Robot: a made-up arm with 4 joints.
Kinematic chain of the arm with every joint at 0, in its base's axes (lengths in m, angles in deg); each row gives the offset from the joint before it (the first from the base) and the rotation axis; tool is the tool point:
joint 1: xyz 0 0 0.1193 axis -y
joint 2: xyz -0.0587 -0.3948 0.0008 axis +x
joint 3: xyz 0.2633 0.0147 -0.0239 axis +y
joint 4: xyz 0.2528 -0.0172 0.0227 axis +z
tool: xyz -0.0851 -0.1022 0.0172
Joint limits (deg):
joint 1: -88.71..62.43
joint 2: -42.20..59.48
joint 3: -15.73..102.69
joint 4: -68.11..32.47
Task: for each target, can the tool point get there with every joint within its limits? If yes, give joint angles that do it. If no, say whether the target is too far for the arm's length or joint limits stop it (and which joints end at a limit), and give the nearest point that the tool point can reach.
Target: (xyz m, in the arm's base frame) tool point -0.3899 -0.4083 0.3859
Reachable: no: joint limits stop it (at a limit: joint 1, joint 2, joint 3) | nearest point 0.0633 -0.4296 0.4813 | short by 0.464 m
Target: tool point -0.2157 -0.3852 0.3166
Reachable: no: joint limits stop it (at a limit: joint 1, joint 2, joint 3) | nearest point 0.0753 -0.4109 0.4479 | short by 0.320 m
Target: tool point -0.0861 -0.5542 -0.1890
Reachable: yes | joints -67.08 -9.32 88.32 16.73
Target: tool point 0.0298 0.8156 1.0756
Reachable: no: too far | nearest point 0.1604 -0.2662 0.3606 | short by 1.303 m
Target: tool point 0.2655 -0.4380 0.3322
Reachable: yes | joints 49.43 5.95 32.47 -29.48
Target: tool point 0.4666 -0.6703 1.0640
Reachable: no: too far | nearest point 0.1982 -0.5206 0.5207 | short by 0.624 m
